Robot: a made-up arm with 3 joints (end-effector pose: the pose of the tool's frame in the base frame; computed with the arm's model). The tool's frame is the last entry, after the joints.
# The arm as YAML. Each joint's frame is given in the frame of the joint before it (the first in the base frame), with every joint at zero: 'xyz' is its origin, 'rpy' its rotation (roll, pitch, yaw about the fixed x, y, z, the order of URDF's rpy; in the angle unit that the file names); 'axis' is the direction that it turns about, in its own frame. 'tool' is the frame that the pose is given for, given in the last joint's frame.
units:
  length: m
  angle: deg
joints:
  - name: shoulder
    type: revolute
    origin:
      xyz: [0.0, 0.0, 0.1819]
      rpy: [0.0, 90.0, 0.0]
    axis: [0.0, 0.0, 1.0]
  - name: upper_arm
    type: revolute
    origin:
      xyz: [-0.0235, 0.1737, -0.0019]
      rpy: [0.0, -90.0, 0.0]
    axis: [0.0, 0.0, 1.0]
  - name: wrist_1
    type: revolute
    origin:
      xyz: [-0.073, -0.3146, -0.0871]
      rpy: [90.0, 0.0, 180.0]
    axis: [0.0, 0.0, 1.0]
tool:
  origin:
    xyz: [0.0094, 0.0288, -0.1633]
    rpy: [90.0, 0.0, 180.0]
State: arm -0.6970 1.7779 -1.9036
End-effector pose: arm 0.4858 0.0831 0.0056 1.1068 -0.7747 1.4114
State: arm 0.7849 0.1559 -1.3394
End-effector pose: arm -0.0296 -0.1757 -0.0871 0.7643 -1.3239 -0.4010
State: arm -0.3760 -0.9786 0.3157
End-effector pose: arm -0.4392 -0.0425 0.1629 -0.1889 0.1036 -1.0079
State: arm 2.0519 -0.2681 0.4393
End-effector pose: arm -0.1953 0.1541 -0.0409 2.0582 0.5461 0.2861
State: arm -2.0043 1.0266 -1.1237
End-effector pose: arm 0.3536 0.0139 0.3538 -1.1056 0.2308 1.4152
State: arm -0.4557 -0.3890 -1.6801
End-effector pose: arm -0.2762 -0.2403 0.2149 -0.6665 -1.7138 0.0911
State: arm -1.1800 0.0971 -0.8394
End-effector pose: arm -0.0558 -0.1662 0.4505 -1.0655 -0.6803 0.5713
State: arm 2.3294 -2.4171 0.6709
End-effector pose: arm -0.2719 -0.3686 0.6220 -1.2321 -2.4620 0.6940
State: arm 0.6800 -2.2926 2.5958
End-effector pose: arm -0.3276 0.4622 0.4485 -2.4318 -1.2825 0.2793
